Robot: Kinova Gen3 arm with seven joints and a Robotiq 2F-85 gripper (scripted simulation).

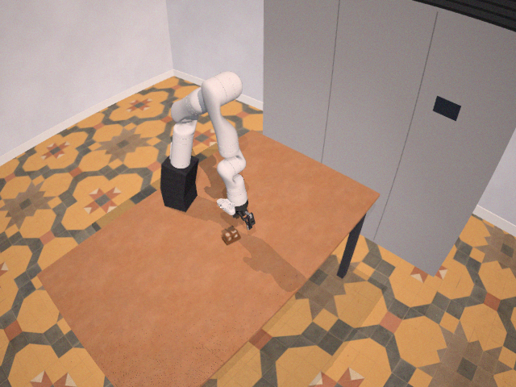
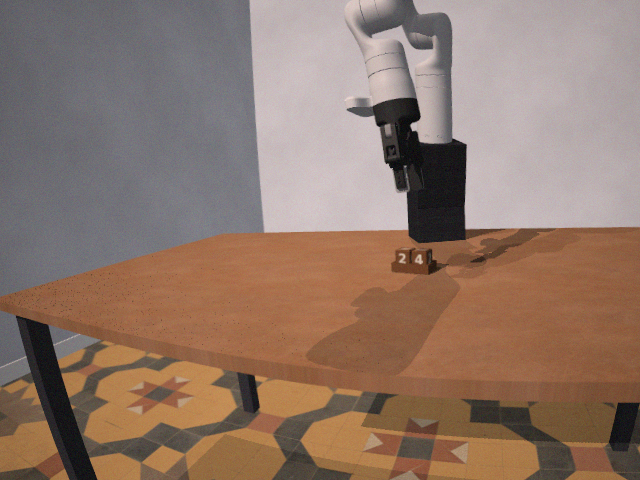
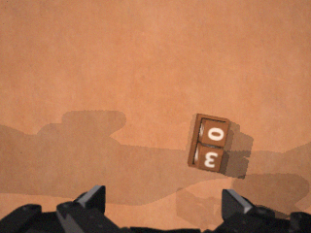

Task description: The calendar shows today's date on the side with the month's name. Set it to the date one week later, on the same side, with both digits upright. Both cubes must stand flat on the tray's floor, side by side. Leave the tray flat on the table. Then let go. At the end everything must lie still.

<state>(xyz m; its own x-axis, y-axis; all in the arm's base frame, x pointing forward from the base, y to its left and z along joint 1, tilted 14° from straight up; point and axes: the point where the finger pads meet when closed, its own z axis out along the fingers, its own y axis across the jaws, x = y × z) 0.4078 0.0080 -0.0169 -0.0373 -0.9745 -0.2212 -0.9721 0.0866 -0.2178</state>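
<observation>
The brown tray lies 140 mm below my hand, 60 mm behind it and 10 mm to the right of it.
</observation>
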